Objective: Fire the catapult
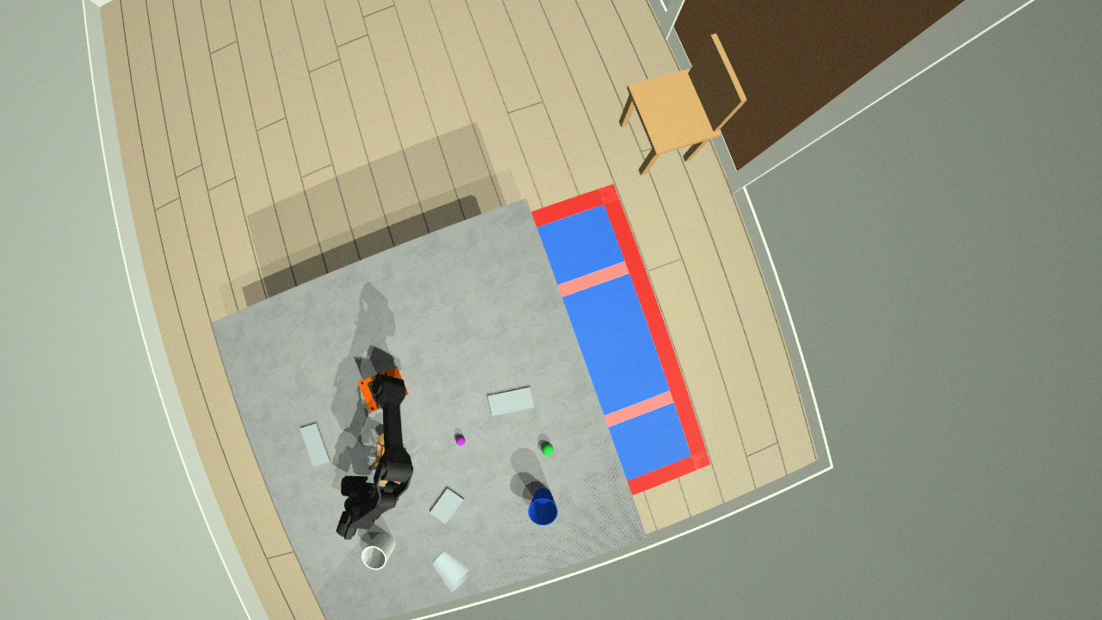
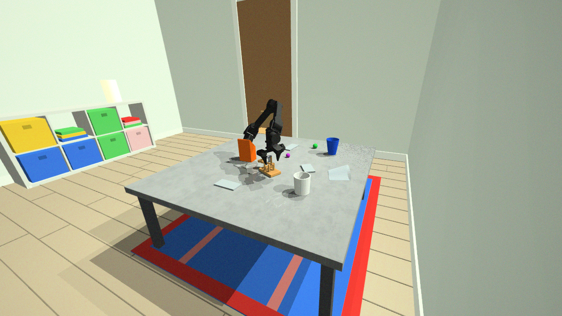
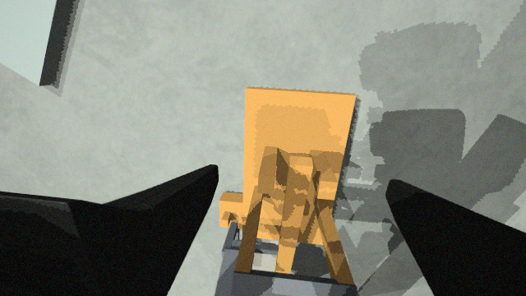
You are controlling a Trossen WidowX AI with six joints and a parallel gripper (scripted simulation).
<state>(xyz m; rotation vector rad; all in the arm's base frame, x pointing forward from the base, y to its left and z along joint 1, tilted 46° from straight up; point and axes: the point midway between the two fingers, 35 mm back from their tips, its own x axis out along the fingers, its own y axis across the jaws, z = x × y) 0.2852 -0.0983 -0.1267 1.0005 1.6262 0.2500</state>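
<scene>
Right now the purple ball is 1 cm behind my gripper tip, 30 cm to the left of it and 6 cm below it. Round my gripper tip: white mug (25 cm ahead, 14 cm to the right, 5 cm below); blue cup (29 cm ahead, 48 cm to the left, 5 cm below); wooden catapult (6 cm behind, 5 cm to the left, 3 cm below).
</scene>
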